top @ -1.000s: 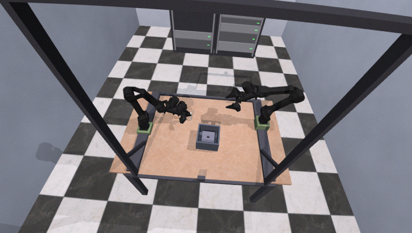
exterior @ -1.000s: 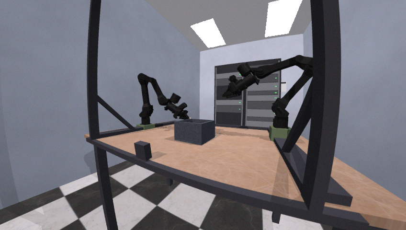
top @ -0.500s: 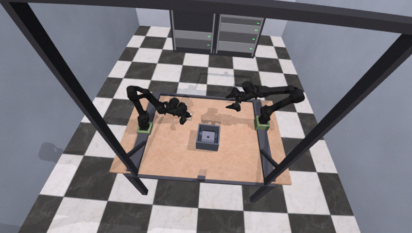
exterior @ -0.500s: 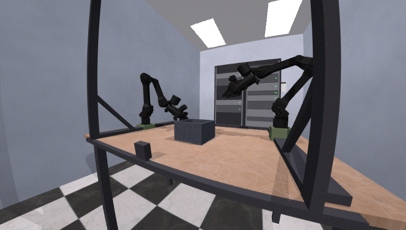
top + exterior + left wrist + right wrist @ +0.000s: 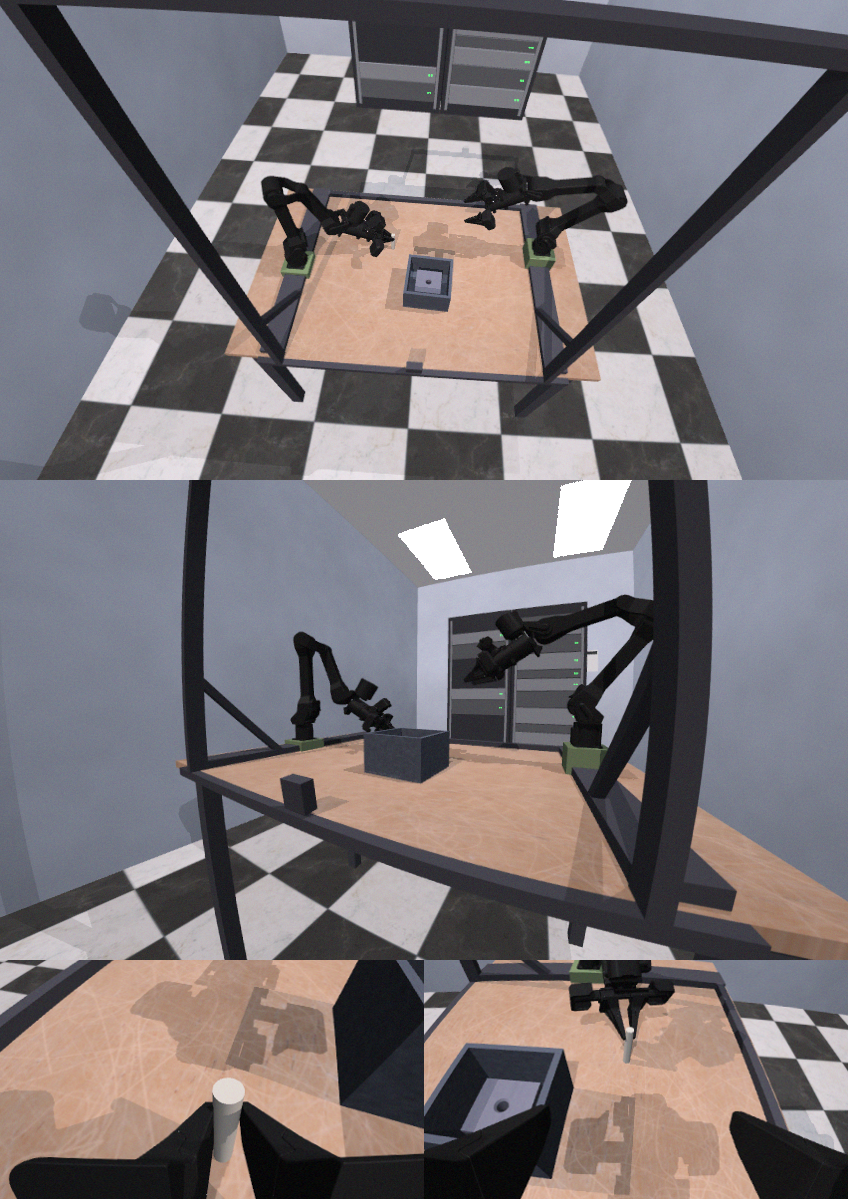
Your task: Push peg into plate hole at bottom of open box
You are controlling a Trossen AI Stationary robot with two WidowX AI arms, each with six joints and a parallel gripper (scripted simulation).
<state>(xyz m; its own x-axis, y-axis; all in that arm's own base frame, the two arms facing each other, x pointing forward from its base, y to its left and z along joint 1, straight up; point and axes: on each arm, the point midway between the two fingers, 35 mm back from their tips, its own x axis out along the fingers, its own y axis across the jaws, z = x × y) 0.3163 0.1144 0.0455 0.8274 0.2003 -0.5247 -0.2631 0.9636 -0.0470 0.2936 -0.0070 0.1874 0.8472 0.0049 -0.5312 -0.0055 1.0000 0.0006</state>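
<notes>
My left hand is 3 cm to the left of the white peg and 4 cm above it. Round my left hand: box 19 cm behind, 15 cm to the right, 5 cm below.
</notes>
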